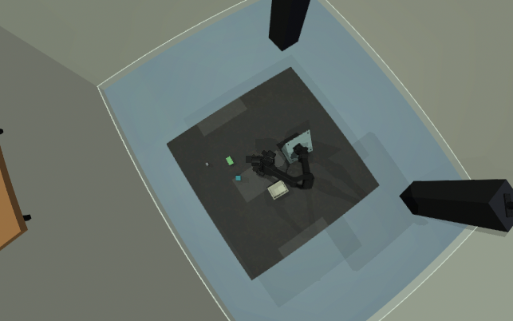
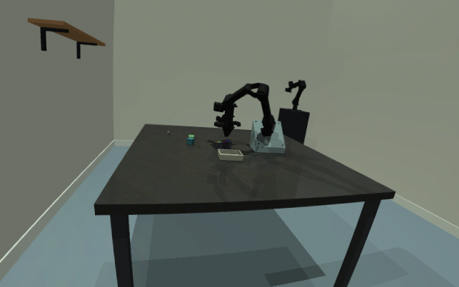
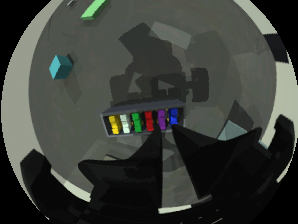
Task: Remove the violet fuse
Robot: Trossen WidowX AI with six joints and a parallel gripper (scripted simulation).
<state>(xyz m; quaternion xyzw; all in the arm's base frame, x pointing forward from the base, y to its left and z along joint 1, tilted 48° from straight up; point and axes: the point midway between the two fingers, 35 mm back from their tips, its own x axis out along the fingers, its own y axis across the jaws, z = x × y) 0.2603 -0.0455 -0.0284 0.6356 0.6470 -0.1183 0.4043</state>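
My gripper tip is now 40 mm above the violet fuse. Round my gripper tip: cream tray: 210 mm to the left, 60 mm below, 40 mm ahead; then teal cube: 230 mm ahead, 50 mm to the right, 50 mm below; then green flat block: 200 mm to the right, 200 mm ahead, 60 mm below.
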